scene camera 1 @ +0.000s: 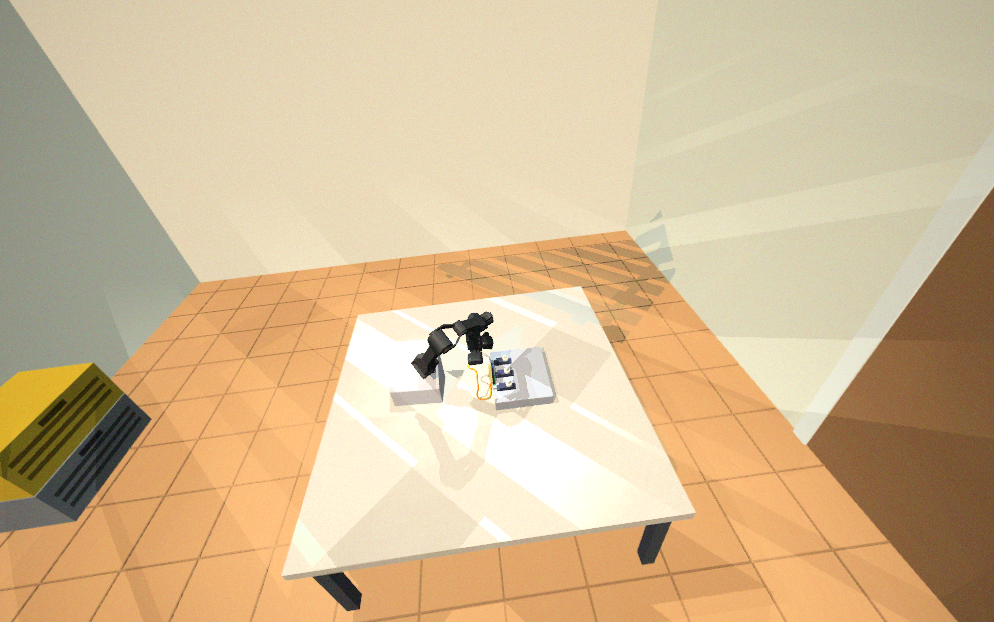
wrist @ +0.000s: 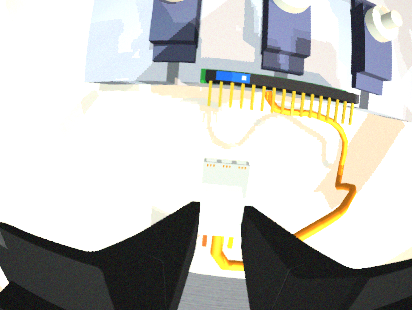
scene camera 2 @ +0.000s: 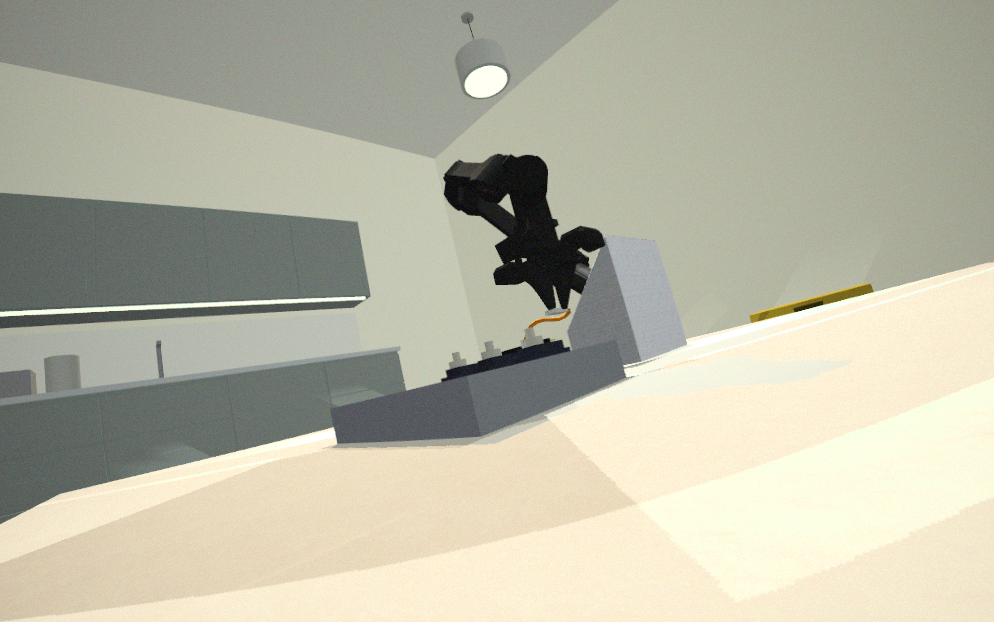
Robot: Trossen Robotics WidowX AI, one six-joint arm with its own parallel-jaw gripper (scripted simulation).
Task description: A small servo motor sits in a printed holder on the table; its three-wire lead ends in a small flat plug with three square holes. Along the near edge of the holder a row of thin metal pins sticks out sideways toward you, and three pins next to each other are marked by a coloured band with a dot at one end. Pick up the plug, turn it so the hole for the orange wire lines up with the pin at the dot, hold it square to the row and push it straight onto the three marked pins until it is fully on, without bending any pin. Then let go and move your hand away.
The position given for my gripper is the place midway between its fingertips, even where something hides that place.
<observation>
In view: my gripper (scene camera 2: 559, 310) and a holder (scene camera 2: 472, 406).
My gripper is seen too in the wrist view (wrist: 221, 212). The holder shows as well in scene camera 1 (scene camera 1: 533, 388).
</observation>
